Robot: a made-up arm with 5 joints. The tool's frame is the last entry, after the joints.
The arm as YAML. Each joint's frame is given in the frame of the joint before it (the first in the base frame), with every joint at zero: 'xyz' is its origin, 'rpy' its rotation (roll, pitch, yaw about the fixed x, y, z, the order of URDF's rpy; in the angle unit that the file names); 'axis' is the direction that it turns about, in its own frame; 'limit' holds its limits. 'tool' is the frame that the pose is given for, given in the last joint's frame.
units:
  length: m
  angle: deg
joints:
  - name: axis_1
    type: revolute
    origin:
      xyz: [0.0, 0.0, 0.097]
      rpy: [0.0, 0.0, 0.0]
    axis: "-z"
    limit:
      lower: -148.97
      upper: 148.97
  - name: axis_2
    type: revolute
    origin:
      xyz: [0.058, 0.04, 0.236]
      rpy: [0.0, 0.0, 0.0]
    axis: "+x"
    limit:
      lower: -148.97
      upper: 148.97
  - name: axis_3
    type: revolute
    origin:
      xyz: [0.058, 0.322, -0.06]
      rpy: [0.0, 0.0, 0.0]
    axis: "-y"
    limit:
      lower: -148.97
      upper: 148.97
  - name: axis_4
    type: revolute
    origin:
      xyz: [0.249, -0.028, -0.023]
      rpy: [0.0, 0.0, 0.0]
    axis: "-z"
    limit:
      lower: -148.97
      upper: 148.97
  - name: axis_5
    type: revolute
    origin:
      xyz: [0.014, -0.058, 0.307]
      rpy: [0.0, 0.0, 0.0]
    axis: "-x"
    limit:
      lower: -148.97
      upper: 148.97
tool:
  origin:
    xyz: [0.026, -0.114, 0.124]
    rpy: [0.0, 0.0, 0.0]
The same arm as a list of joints. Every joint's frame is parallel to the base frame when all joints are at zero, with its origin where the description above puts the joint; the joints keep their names.
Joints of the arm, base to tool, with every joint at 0 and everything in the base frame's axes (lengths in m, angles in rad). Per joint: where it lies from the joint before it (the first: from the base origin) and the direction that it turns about. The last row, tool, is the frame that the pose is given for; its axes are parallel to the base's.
axis_1: axis 0 0 -1 origin 0 0 0.097
axis_2: axis 1 0 0 origin 0.058 0.04 0.236
axis_3: axis 0 -1 0 origin 0.058 0.322 -0.06
axis_4: axis 0 0 -1 origin 0.249 -0.028 -0.023
axis_5: axis -1 0 0 origin 0.014 -0.058 0.307
tool: origin 0.026 -0.114 0.124
Joint limits (rad, base to tool): -2.6..2.6 -2.6..2.6 -2.6..2.6 -2.6..2.6 -2.6..2.6

